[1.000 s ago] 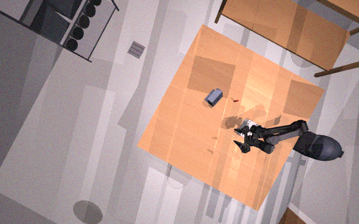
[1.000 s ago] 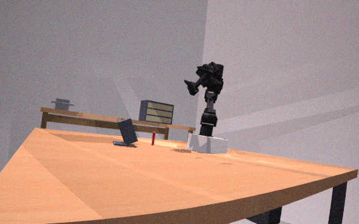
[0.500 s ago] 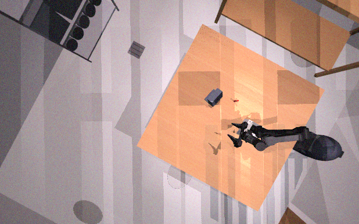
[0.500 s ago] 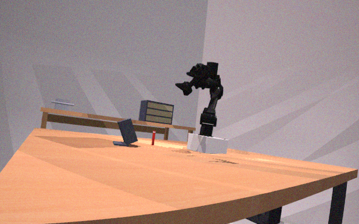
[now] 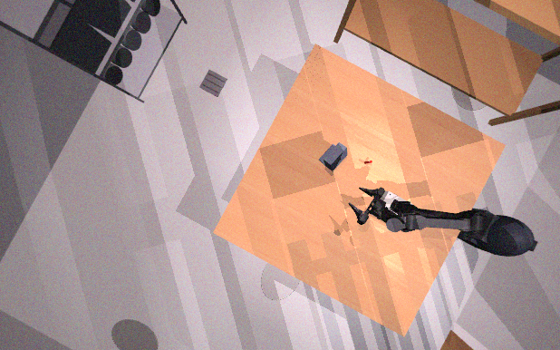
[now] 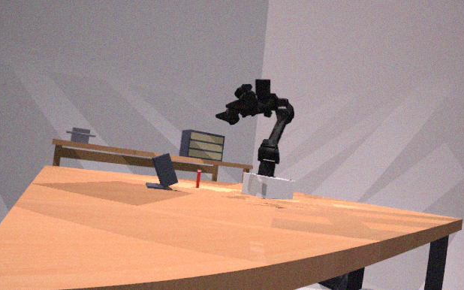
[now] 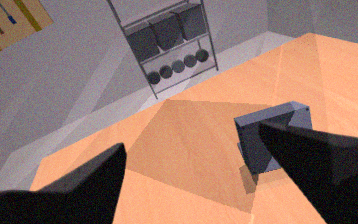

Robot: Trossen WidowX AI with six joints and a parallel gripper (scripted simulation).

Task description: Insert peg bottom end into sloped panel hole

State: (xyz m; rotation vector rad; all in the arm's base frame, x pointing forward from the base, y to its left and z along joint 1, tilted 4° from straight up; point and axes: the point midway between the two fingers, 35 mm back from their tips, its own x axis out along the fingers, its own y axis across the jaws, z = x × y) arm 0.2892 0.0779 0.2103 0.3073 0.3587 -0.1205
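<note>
Right now the red peg is 24 cm below my gripper tip, 23 cm to the right of it and 6 cm behind it. Round my gripper tip: sloped panel 23 cm below, 16 cm to the right, 12 cm ahead.
</note>
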